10 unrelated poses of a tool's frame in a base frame.
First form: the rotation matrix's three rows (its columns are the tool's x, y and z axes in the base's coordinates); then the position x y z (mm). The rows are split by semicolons.
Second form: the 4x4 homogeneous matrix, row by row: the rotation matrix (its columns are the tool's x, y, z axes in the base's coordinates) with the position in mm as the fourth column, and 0 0 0 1 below. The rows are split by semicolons. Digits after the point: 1 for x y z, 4 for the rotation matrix.
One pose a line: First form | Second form
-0.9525 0.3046 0.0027; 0.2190 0.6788 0.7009; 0.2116 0.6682 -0.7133; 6.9 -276.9 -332.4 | -0.9525 0.3046 0.0027 6.9; 0.2190 0.6788 0.7009 -276.9; 0.2116 0.6682 -0.7133 -332.4; 0 0 0 1
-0.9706 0.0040 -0.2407; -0.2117 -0.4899 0.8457; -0.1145 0.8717 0.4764; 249.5 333.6 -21.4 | -0.9706 0.0040 -0.2407 249.5; -0.2117 -0.4899 0.8457 333.6; -0.1145 0.8717 0.4764 -21.4; 0 0 0 1
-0.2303 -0.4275 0.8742; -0.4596 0.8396 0.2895; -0.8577 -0.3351 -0.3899; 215.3 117.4 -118.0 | -0.2303 -0.4275 0.8742 215.3; -0.4596 0.8396 0.2895 117.4; -0.8577 -0.3351 -0.3899 -118.0; 0 0 0 1
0.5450 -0.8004 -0.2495; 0.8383 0.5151 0.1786; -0.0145 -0.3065 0.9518; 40.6 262.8 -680.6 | 0.5450 -0.8004 -0.2495 40.6; 0.8383 0.5151 0.1786 262.8; -0.0145 -0.3065 0.9518 -680.6; 0 0 0 1
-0.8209 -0.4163 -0.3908; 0.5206 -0.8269 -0.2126; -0.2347 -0.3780 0.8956; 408.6 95.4 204.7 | -0.8209 -0.4163 -0.3908 408.6; 0.5206 -0.8269 -0.2126 95.4; -0.2347 -0.3780 0.8956 204.7; 0 0 0 1
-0.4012 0.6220 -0.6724; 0.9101 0.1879 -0.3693; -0.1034 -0.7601 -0.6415; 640.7 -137.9 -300.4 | -0.4012 0.6220 -0.6724 640.7; 0.9101 0.1879 -0.3693 -137.9; -0.1034 -0.7601 -0.6415 -300.4; 0 0 0 1
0.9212 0.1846 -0.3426; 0.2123 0.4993 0.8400; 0.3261 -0.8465 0.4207; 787.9 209.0 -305.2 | 0.9212 0.1846 -0.3426 787.9; 0.2123 0.4993 0.8400 209.0; 0.3261 -0.8465 0.4207 -305.2; 0 0 0 1
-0.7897 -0.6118 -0.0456; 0.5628 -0.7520 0.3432; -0.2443 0.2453 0.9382; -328.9 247.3 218.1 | -0.7897 -0.6118 -0.0456 -328.9; 0.5628 -0.7520 0.3432 247.3; -0.2443 0.2453 0.9382 218.1; 0 0 0 1
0.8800 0.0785 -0.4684; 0.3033 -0.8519 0.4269; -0.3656 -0.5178 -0.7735; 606.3 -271.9 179.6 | 0.8800 0.0785 -0.4684 606.3; 0.3033 -0.8519 0.4269 -271.9; -0.3656 -0.5178 -0.7735 179.6; 0 0 0 1
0.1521 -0.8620 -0.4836; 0.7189 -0.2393 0.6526; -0.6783 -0.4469 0.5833; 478.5 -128.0 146.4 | 0.1521 -0.8620 -0.4836 478.5; 0.7189 -0.2393 0.6526 -128.0; -0.6783 -0.4469 0.5833 146.4; 0 0 0 1
